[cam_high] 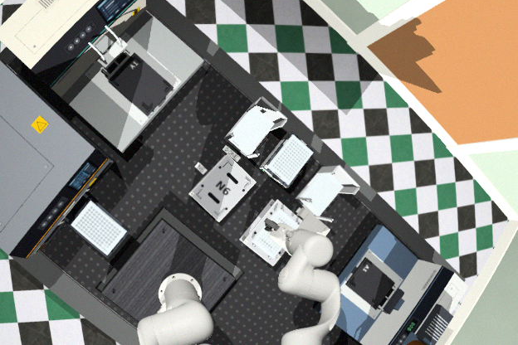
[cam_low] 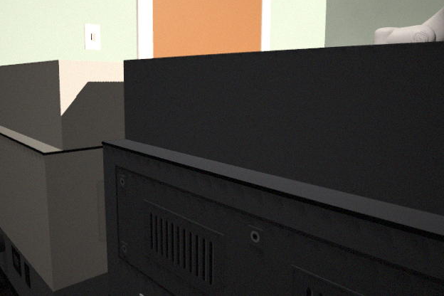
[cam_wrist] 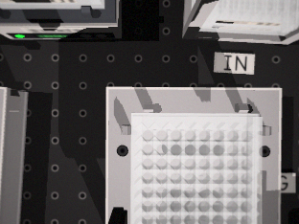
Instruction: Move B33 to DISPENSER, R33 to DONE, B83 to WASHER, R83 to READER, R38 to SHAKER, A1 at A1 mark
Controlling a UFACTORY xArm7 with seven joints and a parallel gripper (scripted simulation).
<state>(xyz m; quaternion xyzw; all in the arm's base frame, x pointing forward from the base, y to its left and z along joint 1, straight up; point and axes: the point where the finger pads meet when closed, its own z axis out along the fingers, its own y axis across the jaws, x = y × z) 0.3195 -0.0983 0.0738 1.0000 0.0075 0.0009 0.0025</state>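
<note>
Right now my hand is 6 cm above the regrip nest RG. The rest, counted from my hand: dark reader nest 31 cm behind, 40 cm to the left, 1 cm below; then N6 nest 20 cm to the left, 8 cm below.
</note>
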